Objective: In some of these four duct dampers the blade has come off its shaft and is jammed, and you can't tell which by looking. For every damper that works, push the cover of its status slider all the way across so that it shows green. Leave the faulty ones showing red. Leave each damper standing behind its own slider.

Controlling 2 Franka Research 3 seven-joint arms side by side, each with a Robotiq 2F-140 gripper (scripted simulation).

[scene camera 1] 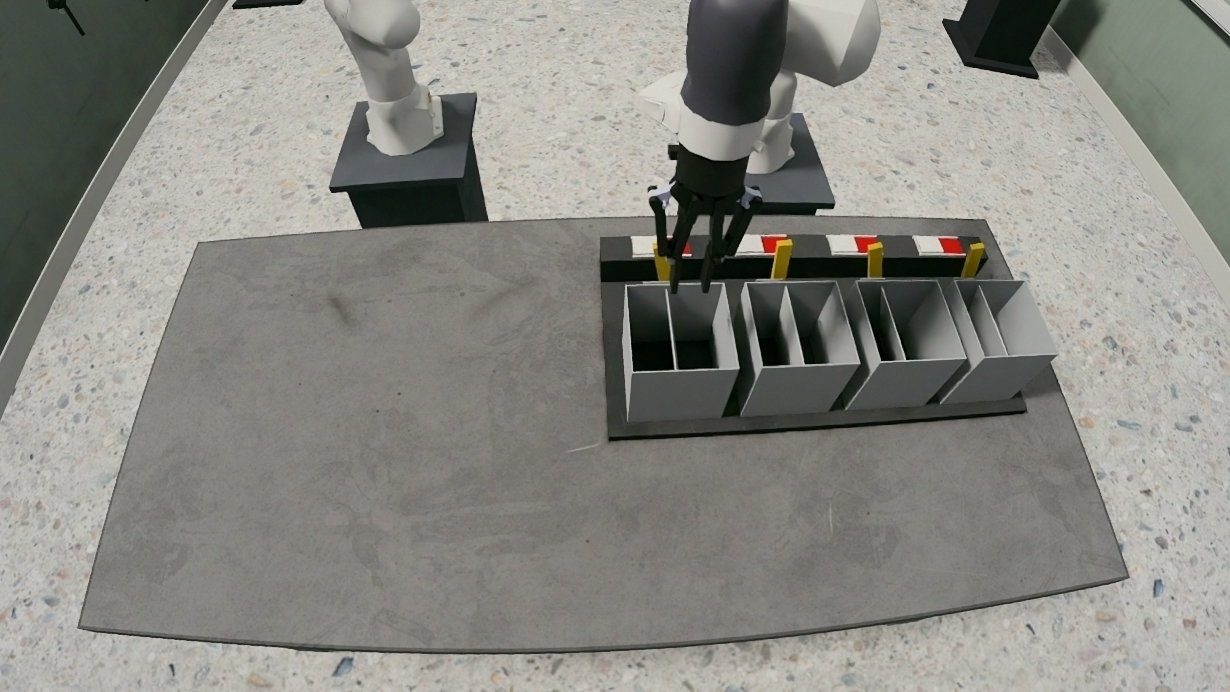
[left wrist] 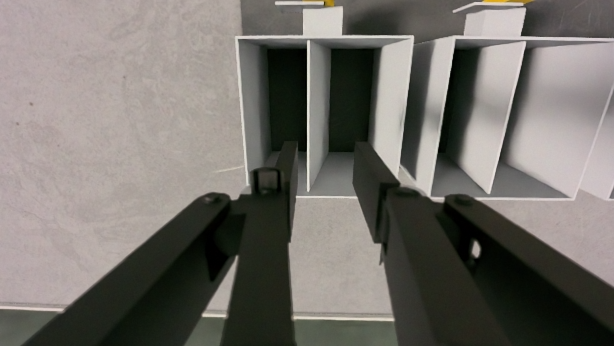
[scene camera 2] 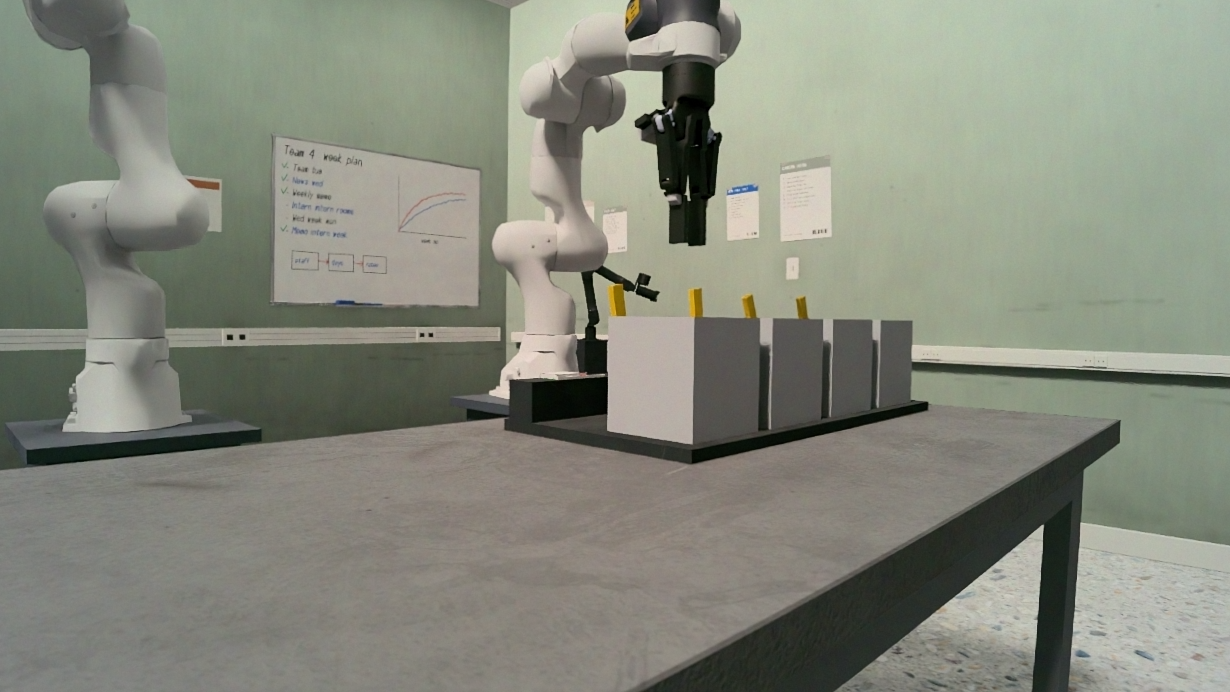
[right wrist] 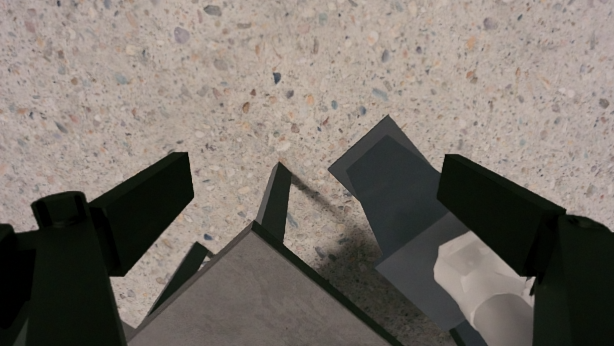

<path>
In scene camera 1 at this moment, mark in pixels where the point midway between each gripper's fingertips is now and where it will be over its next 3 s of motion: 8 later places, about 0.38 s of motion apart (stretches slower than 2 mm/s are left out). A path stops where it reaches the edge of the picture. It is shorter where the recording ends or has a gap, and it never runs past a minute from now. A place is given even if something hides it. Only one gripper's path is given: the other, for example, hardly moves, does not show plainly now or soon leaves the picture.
My left gripper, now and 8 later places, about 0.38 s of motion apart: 688, 285; 673, 258; 656, 234; 657, 232; 659, 233; 660, 237; 662, 245; 664, 255; 664, 262
</path>
